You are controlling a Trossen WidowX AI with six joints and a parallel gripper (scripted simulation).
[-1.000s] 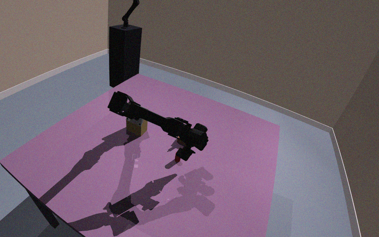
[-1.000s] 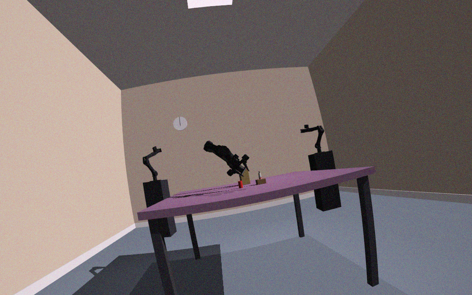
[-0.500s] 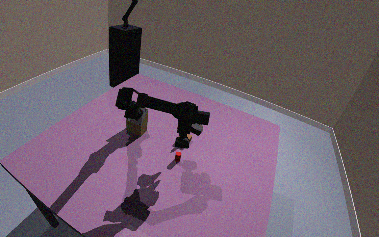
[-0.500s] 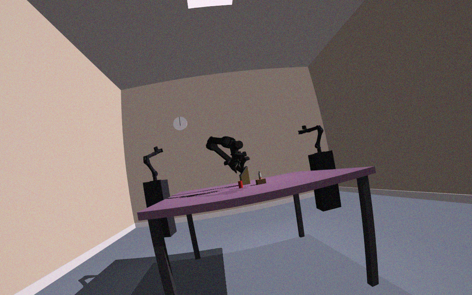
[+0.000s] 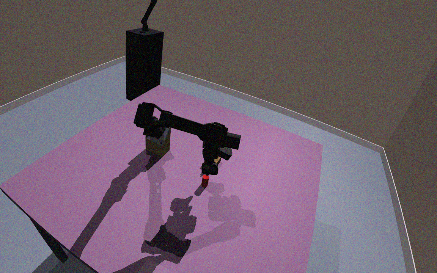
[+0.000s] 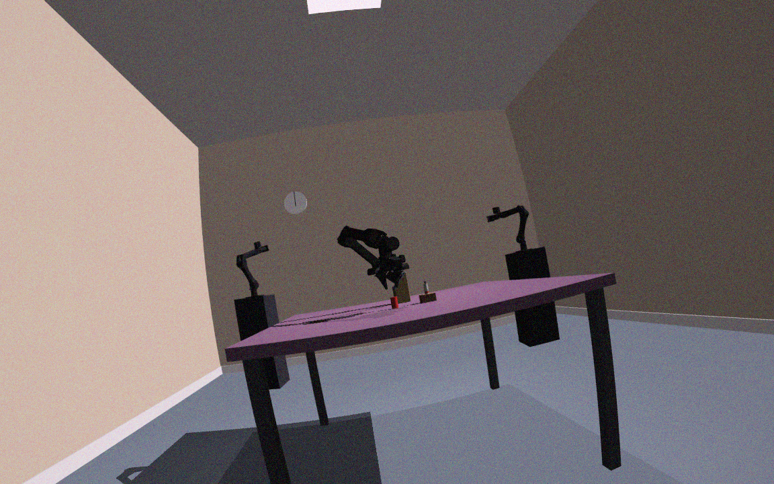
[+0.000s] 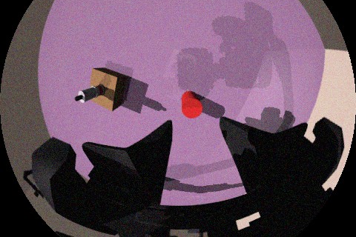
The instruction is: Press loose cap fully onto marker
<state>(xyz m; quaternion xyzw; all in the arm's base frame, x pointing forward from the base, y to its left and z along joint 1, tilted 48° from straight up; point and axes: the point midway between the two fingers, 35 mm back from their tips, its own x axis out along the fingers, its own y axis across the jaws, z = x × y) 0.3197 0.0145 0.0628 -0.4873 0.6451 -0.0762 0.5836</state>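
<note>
My gripper tip is now 60 mm above the red cap.
</note>
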